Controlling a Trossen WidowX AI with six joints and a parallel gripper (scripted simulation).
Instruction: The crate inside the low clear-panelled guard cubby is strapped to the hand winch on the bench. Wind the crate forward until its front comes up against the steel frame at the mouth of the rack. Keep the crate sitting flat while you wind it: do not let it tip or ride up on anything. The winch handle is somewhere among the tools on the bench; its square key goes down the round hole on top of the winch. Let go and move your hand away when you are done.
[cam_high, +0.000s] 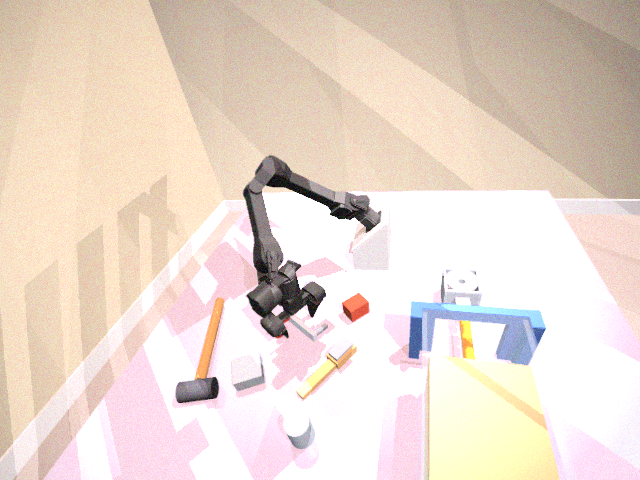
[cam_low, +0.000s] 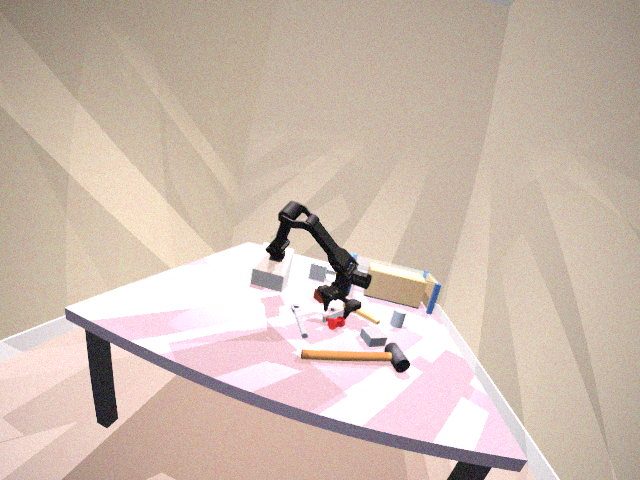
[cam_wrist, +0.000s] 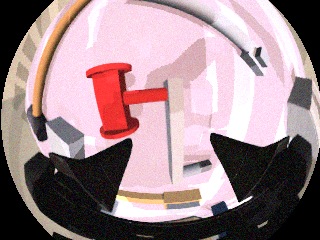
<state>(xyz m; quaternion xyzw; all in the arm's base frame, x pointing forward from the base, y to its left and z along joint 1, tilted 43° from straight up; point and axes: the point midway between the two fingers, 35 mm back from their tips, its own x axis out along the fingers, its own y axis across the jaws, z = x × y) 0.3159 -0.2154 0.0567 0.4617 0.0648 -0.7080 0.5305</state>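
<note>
Right now my gripper tip is 1 cm to the left of the crank handle. The rest, counted from my gripper tip: brush: 11 cm ahead, 10 cm to the left, 1 cm above; then grey block: 15 cm ahead, 10 cm to the right, 1 cm above; then red knob: 6 cm to the right, 1 cm above.
</note>
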